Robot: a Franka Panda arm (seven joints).
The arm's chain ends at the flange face. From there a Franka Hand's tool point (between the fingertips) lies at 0.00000 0.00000 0.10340 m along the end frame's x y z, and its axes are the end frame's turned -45 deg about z.
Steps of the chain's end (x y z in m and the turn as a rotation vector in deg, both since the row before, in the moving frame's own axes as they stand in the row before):
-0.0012 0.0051 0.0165 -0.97 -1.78 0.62
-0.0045 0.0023 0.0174 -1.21 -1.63 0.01
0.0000 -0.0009 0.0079 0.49 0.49 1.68
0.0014 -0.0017 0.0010 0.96 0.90 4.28
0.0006 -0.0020 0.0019 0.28 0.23 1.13
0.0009 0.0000 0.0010 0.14 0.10 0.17
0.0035 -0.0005 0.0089 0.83 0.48 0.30
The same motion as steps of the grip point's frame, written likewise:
-0.0080 0.0017 0.0164 0.57 -1.94 0.62
-0.0084 -0.0021 0.0173 0.30 -2.01 0.01
0.0019 -0.0006 0.0079 0.00 0.69 1.68
0.0046 -0.0002 0.0010 0.04 1.32 4.28
0.0025 -0.0010 0.0019 0.04 0.36 1.13
0.0009 0.0006 0.0010 0.03 0.17 0.17
0.0045 0.0017 0.0089 0.25 0.93 0.30

